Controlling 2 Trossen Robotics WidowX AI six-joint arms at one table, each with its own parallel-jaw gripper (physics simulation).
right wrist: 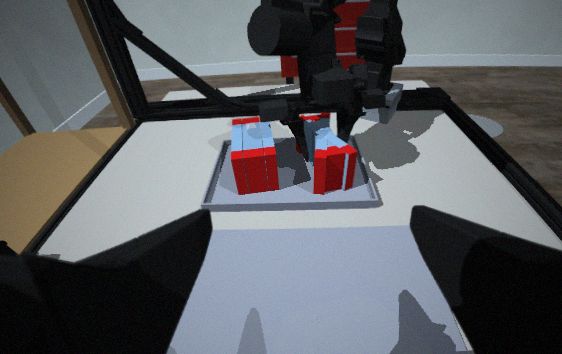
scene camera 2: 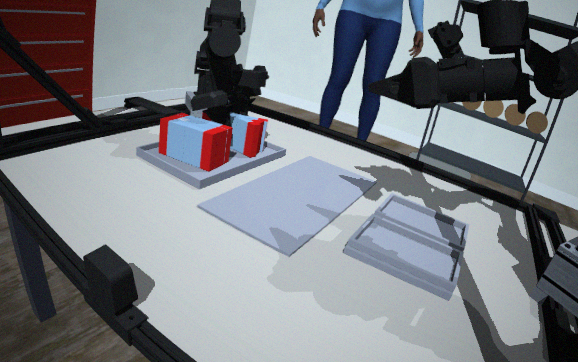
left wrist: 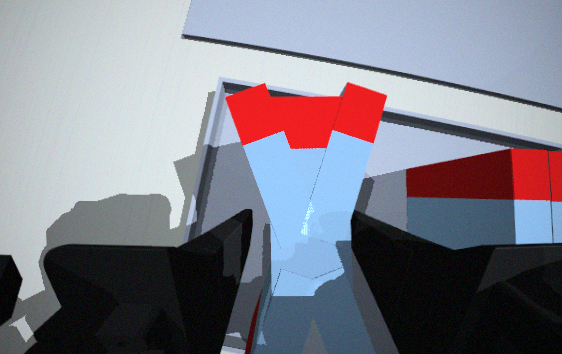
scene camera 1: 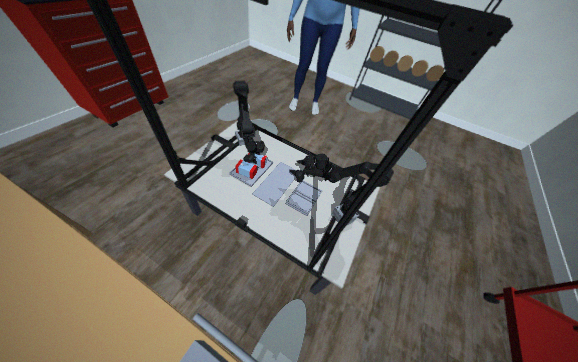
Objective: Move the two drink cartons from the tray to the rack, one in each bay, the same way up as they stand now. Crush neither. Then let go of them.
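Frame: origin at the left arm's base, x back, y right, z up, level; millimetres.
Where they show: left gripper, between the fingertips: (scene camera 2: 236, 136) (left wrist: 298, 216) (scene camera 1: 257, 160); right gripper, between the fingertips: (right wrist: 310, 218) (scene camera 2: 377, 87) (scene camera 1: 293, 165); left arm's base, origin of its link: (right wrist: 375, 87).
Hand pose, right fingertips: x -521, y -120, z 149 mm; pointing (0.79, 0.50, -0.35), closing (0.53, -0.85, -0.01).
Observation:
Things, the pixels of their top centre, and the offset from my right fingertips.
- rack, centre of its top: (scene camera 2: 418, 231) (scene camera 1: 304, 195) dy -53, dx -117, dz -184 mm
- tray, centre of its top: (left wrist: 383, 237) (right wrist: 288, 165) (scene camera 2: 214, 147) (scene camera 1: 252, 167) dy +166, dx +229, dz -188 mm
- far carton, centre of its top: (left wrist: 312, 258) (right wrist: 323, 132) (scene camera 2: 235, 115) (scene camera 1: 256, 156) dy +120, dx +263, dz -130 mm
The rack (scene camera 1: 302, 194) (scene camera 2: 400, 272) has two empty bays. The near carton (scene camera 1: 246, 170) (scene camera 2: 185, 140) (left wrist: 537, 175) (right wrist: 255, 170), light blue with red ends, stands straight-sided on the tray (scene camera 2: 200, 180) (left wrist: 213, 125) (right wrist: 290, 205). The far carton (scene camera 1: 260, 161) (scene camera 2: 245, 135) (left wrist: 300, 190) (right wrist: 335, 170) is on the tray too, its sides buckled inward to a narrow waist. My left gripper (left wrist: 298, 216) (right wrist: 324, 158) is part-open around that waist; a gap shows at one finger. Its fingertips are largely hidden in scene camera 2. My right gripper (scene camera 1: 297, 170) (scene camera 2: 372, 89) (right wrist: 310, 218) is open and empty, raised, pointing toward the tray.
A flat grey plate (scene camera 1: 274, 185) (scene camera 2: 290, 205) (right wrist: 310, 260) lies between tray and rack. Black frame rails edge the table, and a black block (scene camera 2: 110, 277) sits on the near rail. A person (scene camera 1: 317, 40) (scene camera 2: 365, 55) stands beyond the table.

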